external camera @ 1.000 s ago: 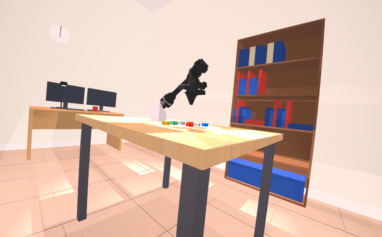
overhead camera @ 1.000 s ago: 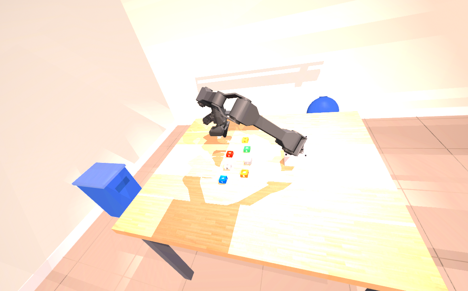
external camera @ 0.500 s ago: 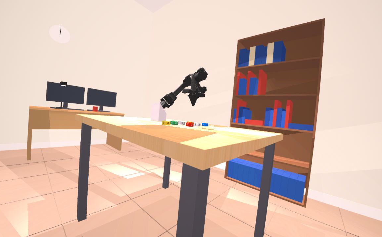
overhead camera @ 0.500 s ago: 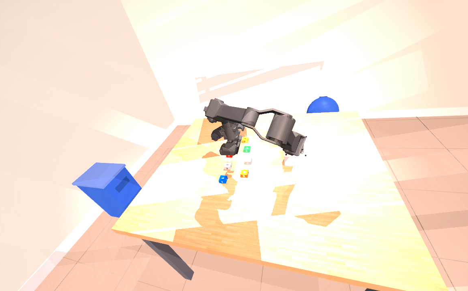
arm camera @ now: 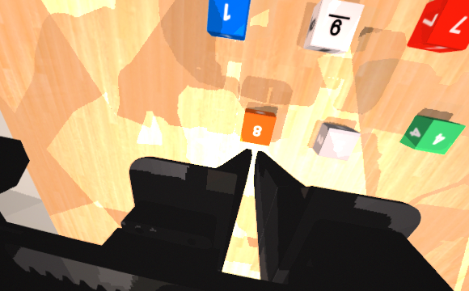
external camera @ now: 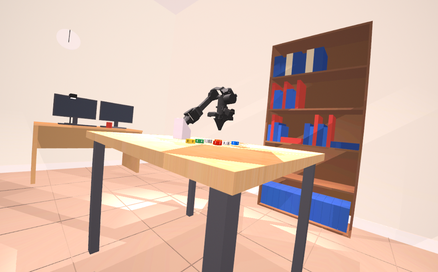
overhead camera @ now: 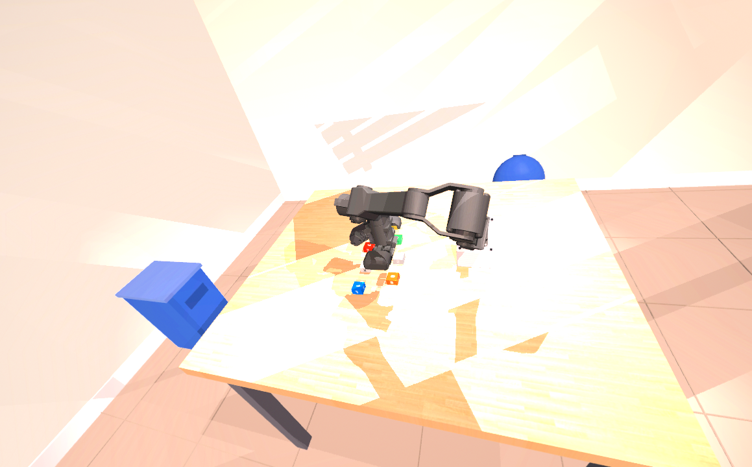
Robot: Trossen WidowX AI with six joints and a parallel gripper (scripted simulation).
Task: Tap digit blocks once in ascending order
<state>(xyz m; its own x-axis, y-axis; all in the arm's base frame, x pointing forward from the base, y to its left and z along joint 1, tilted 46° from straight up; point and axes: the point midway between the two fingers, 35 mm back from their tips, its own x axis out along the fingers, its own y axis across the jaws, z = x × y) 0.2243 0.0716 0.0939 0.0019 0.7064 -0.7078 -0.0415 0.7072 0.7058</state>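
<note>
The orange block is 7 cm below my gripper tip. From my gripper tip the other things lie so: red block 13 cm to the right, 12 cm ahead, 7 cm below; then blue block 9 cm ahead, 7 cm below, 4 cm to the left; then white block 10 cm ahead, 7 cm below, 4 cm to the right.
</note>
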